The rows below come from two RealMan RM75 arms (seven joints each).
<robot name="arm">
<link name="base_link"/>
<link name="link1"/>
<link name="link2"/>
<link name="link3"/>
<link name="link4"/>
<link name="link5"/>
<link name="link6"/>
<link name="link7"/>
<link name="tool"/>
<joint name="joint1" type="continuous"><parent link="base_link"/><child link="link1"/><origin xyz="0 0 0.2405" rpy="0 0 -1.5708"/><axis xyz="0 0 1"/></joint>
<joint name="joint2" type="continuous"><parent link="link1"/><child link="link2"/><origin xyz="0 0 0" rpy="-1.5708 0 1.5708"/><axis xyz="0 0 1"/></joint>
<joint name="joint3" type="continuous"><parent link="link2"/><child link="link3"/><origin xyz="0 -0.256 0" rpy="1.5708 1.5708 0"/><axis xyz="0 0 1"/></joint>
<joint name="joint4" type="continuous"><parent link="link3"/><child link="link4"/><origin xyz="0 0 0" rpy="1.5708 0 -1.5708"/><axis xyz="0 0 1"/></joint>
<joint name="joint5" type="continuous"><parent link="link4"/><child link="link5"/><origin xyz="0 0.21 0" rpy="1.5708 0 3.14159"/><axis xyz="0 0 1"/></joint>
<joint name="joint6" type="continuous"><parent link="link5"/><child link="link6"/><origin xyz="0 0 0" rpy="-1.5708 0 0"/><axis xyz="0 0 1"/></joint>
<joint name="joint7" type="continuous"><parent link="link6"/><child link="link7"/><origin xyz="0 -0.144 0" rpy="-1.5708 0 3.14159"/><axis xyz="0 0 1"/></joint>
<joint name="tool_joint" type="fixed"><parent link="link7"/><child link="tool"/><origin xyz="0 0 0" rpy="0 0 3.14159"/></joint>
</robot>
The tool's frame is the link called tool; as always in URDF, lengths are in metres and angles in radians. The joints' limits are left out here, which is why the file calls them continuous.
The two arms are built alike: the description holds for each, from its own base.
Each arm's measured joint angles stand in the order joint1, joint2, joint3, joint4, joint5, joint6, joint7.
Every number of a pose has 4 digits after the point. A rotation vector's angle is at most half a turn.
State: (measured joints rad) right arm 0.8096 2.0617 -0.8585 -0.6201 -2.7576 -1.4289 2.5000; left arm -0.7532 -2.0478 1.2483 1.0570 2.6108 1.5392 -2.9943
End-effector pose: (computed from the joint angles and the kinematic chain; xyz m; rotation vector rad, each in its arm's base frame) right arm 0.2693 0.3621 -0.0253 -2.4047 1.6468 -0.4440; left arm -0.1971 0.3800 -0.0010 -2.2106 -1.6219 0.4144
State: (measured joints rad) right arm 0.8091 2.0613 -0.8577 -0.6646 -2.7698 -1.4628 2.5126; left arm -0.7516 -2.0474 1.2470 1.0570 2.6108 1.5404 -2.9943
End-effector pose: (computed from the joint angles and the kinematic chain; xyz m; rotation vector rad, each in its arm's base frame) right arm 0.2652 0.3647 -0.0175 -2.3996 1.6343 -0.4529; left arm -0.1978 0.3797 -0.0007 -2.2087 -1.6253 0.4148
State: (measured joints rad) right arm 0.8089 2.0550 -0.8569 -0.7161 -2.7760 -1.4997 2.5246; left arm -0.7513 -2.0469 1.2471 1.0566 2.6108 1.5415 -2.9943
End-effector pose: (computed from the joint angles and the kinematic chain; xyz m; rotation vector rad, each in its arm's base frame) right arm 0.2603 0.3690 -0.0062 -2.3913 1.6159 -0.4530; left arm -0.1981 0.3795 -0.0006 -2.2083 -1.6264 0.4165
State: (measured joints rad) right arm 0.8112 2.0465 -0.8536 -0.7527 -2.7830 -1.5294 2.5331; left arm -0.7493 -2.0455 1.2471 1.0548 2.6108 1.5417 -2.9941
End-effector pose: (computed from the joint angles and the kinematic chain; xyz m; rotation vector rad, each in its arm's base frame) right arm 0.2568 0.3726 0.0039 -2.3825 1.6020 -0.4557; left arm -0.1995 0.3792 -0.0002 -2.2053 -1.6298 0.4189
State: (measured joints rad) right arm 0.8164 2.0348 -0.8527 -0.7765 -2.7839 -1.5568 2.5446; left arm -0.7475 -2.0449 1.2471 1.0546 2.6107 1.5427 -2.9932
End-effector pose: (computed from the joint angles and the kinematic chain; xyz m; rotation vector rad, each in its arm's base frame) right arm 0.2533 0.3755 0.0128 -2.3743 1.5983 -0.4585; left arm -0.2003 0.3787 0.0000 -2.2046 -1.6316 0.4208
